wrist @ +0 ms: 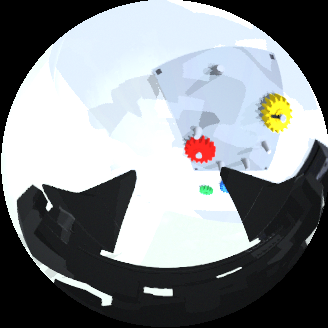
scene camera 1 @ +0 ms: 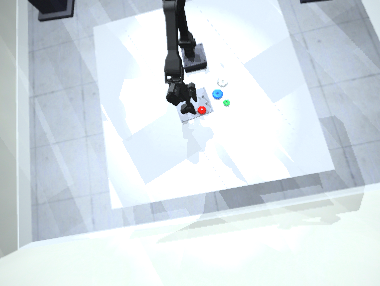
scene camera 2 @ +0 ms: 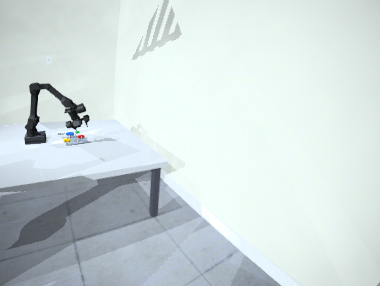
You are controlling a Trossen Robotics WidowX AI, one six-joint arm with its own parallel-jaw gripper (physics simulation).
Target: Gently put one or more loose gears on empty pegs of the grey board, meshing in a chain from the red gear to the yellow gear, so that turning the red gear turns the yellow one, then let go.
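Seen in the pictures: gripper, between the fingertips: point(wrist: 179, 172) point(scene camera 1: 196, 107) point(scene camera 2: 82, 128); arm's base, origin of its link: point(scene camera 1: 189, 53) point(scene camera 2: 32, 135).
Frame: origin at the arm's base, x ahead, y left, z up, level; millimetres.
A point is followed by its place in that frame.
Note:
The grey board point(scene camera 1: 186, 118) @[x 403, y -40, z -48 mm] point(scene camera 2: 78, 143) @[x 344, y -87, z -53 mm] point(wrist: 240, 95) @[x 312, y -37, z -48 mm] lies on the table. The red gear point(scene camera 1: 202, 110) @[x 366, y 61, z -31 mm] point(scene camera 2: 81, 136) point(wrist: 200, 149) @[x 358, y 48, z -32 mm] and the yellow gear point(scene camera 2: 67, 140) @[x 261, y -56, z -35 mm] point(wrist: 276, 113) @[x 263, y -33, z -31 mm] sit on its pegs, apart; the arm hides the yellow one in scene camera 1. Several pegs are bare. The loose blue gear point(scene camera 1: 217, 94) @[x 275, y 158, z -38 mm] point(scene camera 2: 70, 134) @[x 268, y 132, z -44 mm] point(wrist: 224, 186), green gear point(scene camera 1: 226, 103) @[x 330, y 209, z -39 mm] point(scene camera 2: 77, 132) @[x 323, y 198, z -48 mm] point(wrist: 206, 190) @[x 321, y 198, z -39 mm] and white gear point(scene camera 1: 222, 82) @[x 191, y 195, z -40 mm] lie beside the board. A finger partly covers the blue gear in the wrist view. My gripper point(scene camera 1: 191, 100) point(scene camera 2: 82, 126) @[x 374, y 24, z 36 mm] point(wrist: 179, 172) @[x 374, y 24, z 36 mm] is open and empty above the board area.
The arm's dark base point(scene camera 1: 195, 59) @[x 48, y 36, z 2 mm] point(scene camera 2: 35, 137) @[x 31, y -43, z -6 mm] stands on the white table point(scene camera 1: 150, 165) @[x 682, y -275, z -56 mm] point(scene camera 2: 125, 159) @[x 654, y -438, z -56 mm], behind the board. The table's edge and a pale wall point(scene camera 2: 260, 110) lie farther out.

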